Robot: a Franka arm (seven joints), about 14 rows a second.
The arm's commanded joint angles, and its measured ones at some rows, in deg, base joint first. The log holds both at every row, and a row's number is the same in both.
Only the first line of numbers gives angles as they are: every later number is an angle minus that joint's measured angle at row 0.
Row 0, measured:
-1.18, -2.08, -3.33, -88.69, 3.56, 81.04, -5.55
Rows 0 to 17, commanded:
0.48, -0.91, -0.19, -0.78, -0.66, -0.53, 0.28
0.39, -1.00, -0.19, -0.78, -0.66, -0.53, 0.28
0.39, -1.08, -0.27, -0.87, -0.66, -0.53, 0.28
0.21, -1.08, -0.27, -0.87, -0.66, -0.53, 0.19
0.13, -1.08, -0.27, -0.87, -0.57, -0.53, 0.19
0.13, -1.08, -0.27, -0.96, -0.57, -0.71, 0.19
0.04, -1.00, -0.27, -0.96, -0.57, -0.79, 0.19
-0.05, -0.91, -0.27, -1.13, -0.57, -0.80, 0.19
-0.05, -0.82, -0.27, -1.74, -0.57, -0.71, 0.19
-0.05, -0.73, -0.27, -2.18, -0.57, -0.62, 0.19
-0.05, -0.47, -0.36, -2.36, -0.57, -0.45, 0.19
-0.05, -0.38, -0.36, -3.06, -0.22, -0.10, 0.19
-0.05, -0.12, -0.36, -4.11, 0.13, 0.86, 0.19
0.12, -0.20, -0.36, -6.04, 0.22, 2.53, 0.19
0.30, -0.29, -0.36, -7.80, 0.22, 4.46, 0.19
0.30, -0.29, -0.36, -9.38, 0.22, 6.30, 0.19
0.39, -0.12, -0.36, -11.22, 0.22, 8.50, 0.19
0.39, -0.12, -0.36, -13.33, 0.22, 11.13, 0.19
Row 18, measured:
-0.04, 0.61, -0.10, -9.26, 0.00, 7.02, 0.00
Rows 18 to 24, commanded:
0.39, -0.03, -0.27, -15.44, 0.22, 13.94, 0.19
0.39, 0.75, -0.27, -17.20, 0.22, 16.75, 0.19
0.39, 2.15, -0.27, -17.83, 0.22, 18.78, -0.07
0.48, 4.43, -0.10, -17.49, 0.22, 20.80, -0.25
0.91, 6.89, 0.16, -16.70, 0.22, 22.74, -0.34
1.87, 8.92, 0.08, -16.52, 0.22, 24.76, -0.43
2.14, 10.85, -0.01, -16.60, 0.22, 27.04, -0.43
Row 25, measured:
0.98, 7.20, 0.19, -17.61, 0.00, 24.02, -0.22
